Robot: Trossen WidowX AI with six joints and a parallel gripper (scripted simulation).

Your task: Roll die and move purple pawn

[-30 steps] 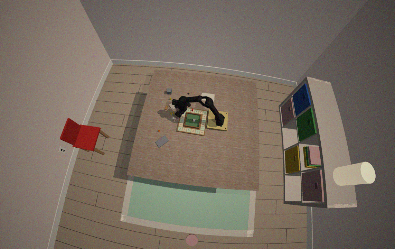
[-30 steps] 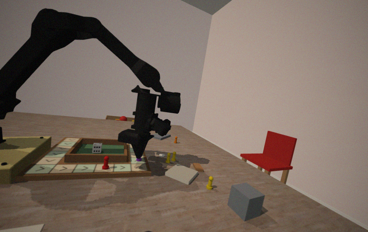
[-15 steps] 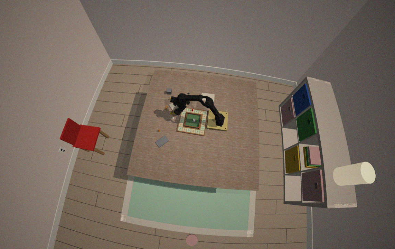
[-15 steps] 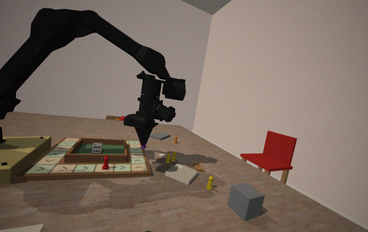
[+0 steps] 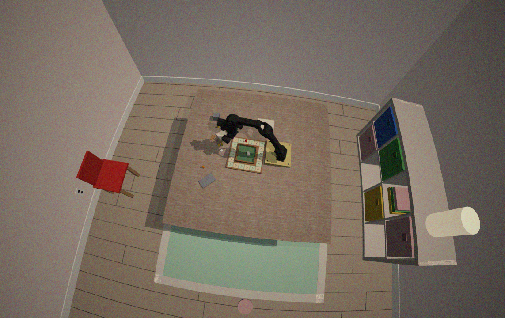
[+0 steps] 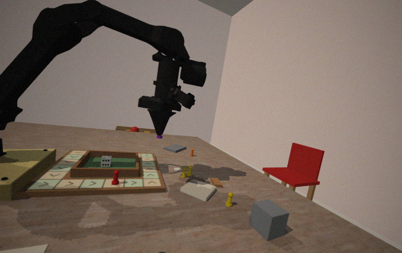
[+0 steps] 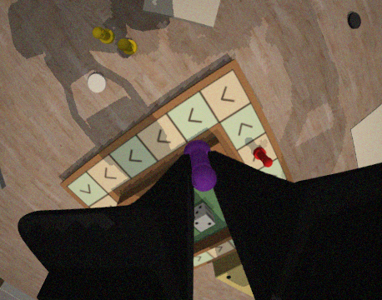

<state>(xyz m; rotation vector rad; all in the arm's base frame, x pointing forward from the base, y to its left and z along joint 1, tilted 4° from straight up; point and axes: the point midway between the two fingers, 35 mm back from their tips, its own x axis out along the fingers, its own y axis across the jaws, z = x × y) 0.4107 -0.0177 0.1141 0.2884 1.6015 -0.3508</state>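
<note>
The green sunken tray lies 13 cm below my gripper tip, 13 cm behind it and 6 cm to the left of it. The rest, counted from my gripper tip: white die (14 cm behind, 11 cm below, 5 cm to the left); red pawn (11 cm below, 9 cm behind, 6 cm to the right); purple pawn (1 cm above).
</note>
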